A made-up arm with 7 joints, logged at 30 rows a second.
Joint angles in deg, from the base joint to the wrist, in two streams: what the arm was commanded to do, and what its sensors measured. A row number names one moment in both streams.
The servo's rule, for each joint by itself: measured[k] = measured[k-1] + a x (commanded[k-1-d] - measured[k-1]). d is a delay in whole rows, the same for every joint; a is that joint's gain. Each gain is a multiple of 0.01, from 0.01 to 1. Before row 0 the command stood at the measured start. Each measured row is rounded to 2 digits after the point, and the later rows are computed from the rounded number. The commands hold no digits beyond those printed.
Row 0, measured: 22.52 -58.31 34.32 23.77 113.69 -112.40 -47.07
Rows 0 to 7, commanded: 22.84 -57.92 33.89 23.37 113.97 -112.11 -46.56; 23.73 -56.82 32.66 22.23 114.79 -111.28 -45.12; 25.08 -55.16 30.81 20.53 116.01 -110.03 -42.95; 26.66 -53.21 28.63 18.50 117.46 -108.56 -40.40; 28.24 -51.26 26.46 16.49 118.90 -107.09 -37.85; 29.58 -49.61 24.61 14.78 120.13 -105.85 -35.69; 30.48 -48.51 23.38 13.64 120.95 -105.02 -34.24; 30.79 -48.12 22.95 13.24 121.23 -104.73 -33.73
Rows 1 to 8, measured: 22.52 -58.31 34.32 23.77 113.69 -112.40 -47.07; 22.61 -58.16 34.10 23.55 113.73 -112.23 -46.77; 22.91 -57.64 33.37 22.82 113.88 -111.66 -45.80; 23.50 -56.67 32.06 21.56 114.18 -110.68 -44.12; 24.35 -55.32 30.31 19.88 114.64 -109.41 -41.93; 25.40 -53.74 28.35 18.02 115.24 -108.02 -39.52; 26.53 -52.13 26.44 16.24 115.92 -106.72 -37.26; 27.60 -50.72 24.88 14.81 116.62 -105.70 -35.48
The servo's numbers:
d 1
a 0.27 0.39 0.51 0.55 0.14 0.60 0.59

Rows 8 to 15, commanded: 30.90 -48.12 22.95 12.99 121.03 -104.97 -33.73; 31.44 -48.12 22.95 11.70 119.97 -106.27 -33.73; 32.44 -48.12 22.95 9.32 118.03 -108.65 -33.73; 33.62 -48.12 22.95 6.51 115.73 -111.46 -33.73; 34.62 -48.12 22.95 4.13 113.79 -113.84 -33.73; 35.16 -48.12 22.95 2.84 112.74 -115.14 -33.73; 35.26 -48.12 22.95 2.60 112.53 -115.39 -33.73; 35.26 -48.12 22.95 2.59 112.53 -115.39 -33.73
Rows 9 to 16, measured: 28.46 -49.71 23.90 13.95 117.27 -105.12 -34.45; 29.12 -49.09 23.42 13.42 117.80 -105.03 -34.03; 29.75 -48.71 23.18 12.47 118.10 -105.77 -33.85; 30.48 -48.48 23.06 10.74 118.09 -107.50 -33.78; 31.33 -48.34 23.00 8.41 117.76 -109.88 -33.75; 32.22 -48.25 22.97 6.06 117.20 -112.26 -33.74; 33.01 -48.20 22.96 4.29 116.58 -113.99 -33.73; 33.62 -48.17 22.95 3.36 116.01 -114.83 -33.73
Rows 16 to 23, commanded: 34.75 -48.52 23.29 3.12 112.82 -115.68 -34.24; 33.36 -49.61 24.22 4.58 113.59 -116.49 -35.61; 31.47 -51.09 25.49 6.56 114.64 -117.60 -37.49; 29.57 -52.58 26.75 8.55 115.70 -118.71 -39.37; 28.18 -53.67 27.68 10.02 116.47 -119.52 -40.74; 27.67 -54.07 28.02 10.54 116.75 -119.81 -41.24; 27.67 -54.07 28.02 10.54 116.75 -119.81 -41.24; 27.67 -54.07 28.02 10.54 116.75 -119.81 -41.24
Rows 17 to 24, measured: 34.06 -48.15 22.95 2.94 115.52 -115.17 -33.73; 34.25 -48.29 23.12 3.04 115.14 -115.48 -34.03; 34.01 -48.80 23.68 3.89 114.92 -116.09 -34.96; 33.32 -49.69 24.60 5.36 114.88 -117.00 -36.45; 32.31 -50.82 25.70 7.11 114.99 -118.03 -38.17; 31.19 -51.93 26.71 8.71 115.20 -118.92 -39.69; 30.24 -52.76 27.38 9.72 115.42 -119.45 -40.60; 29.55 -53.27 27.71 10.17 115.61 -119.67 -40.98
